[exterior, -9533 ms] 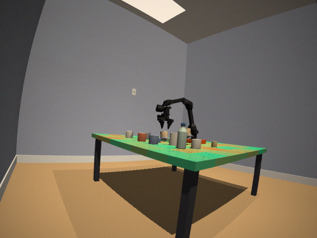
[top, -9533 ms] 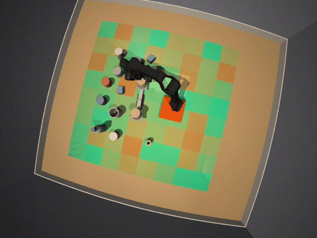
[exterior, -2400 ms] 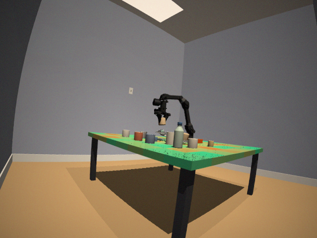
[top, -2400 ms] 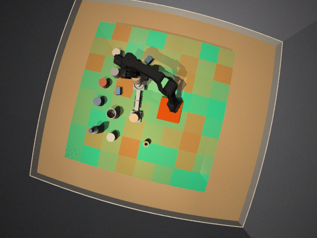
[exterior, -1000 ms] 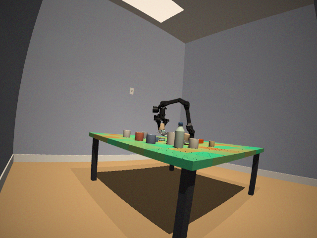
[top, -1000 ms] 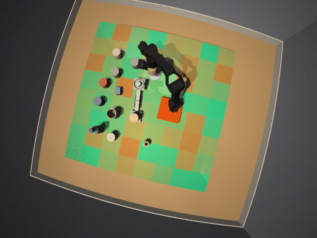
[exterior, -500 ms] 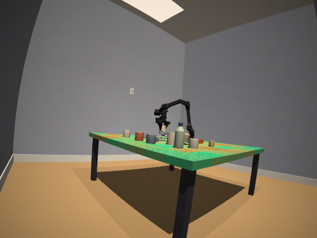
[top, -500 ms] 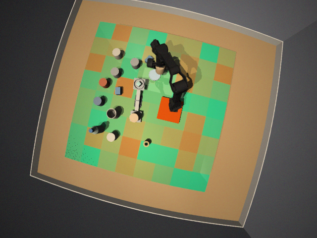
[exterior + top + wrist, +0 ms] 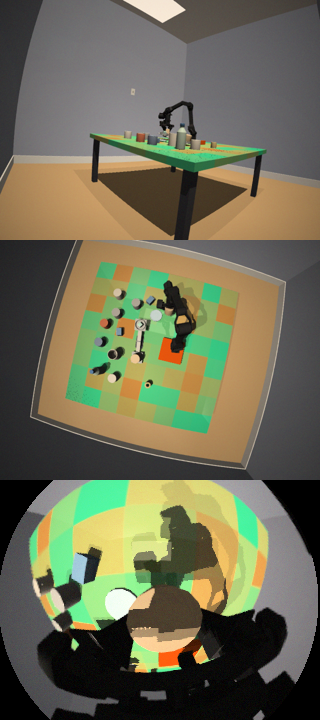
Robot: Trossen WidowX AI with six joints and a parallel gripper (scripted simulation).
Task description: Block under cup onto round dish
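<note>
My gripper tip is 10 cm short of the round dish, 7 cm above it and 2 cm to the right of it. The rest, counted from my gripper tip: tan cup (2 cm to the right, 1 cm above); then balance (26 cm to the left, 22 cm ahead, 4 cm below); then white beam (26 cm to the left, 22 cm ahead, 5 cm below).
</note>
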